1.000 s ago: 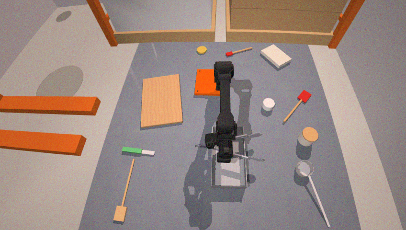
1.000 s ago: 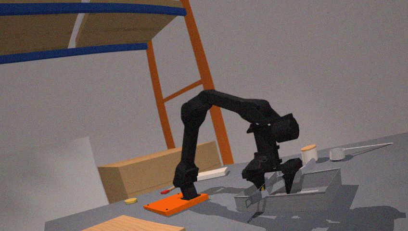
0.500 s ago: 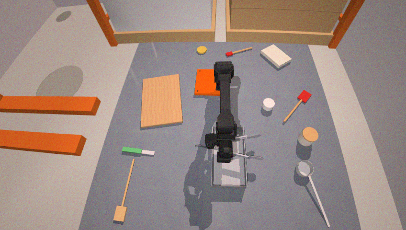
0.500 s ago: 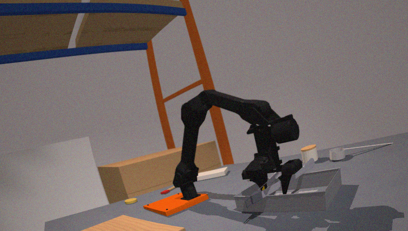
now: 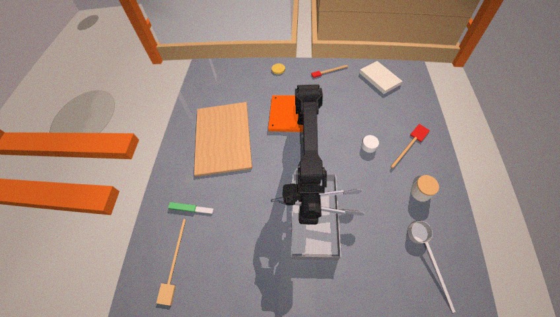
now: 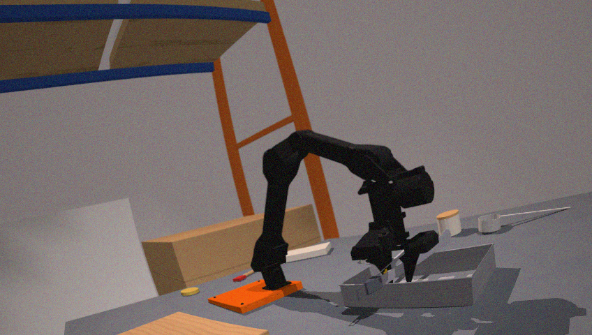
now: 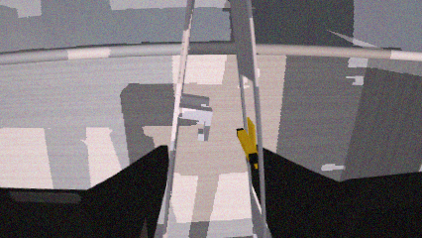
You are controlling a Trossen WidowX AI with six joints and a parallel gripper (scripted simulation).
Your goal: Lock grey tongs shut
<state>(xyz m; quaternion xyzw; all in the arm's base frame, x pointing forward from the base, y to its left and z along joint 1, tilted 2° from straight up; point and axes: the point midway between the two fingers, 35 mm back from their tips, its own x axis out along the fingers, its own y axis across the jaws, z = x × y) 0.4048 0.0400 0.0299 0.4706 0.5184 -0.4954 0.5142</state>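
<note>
The roasting tin is 30 mm to the left of my gripper tip and 30 mm ahead of it. Also, from my gripper tip: white puck 300 mm behind, 240 mm to the left, 10 mm below; then green-handled tool 430 mm to the right, 50 mm ahead, 20 mm below; then yellow part 40 mm above, 20 mm to the right, 10 mm behind.
</note>
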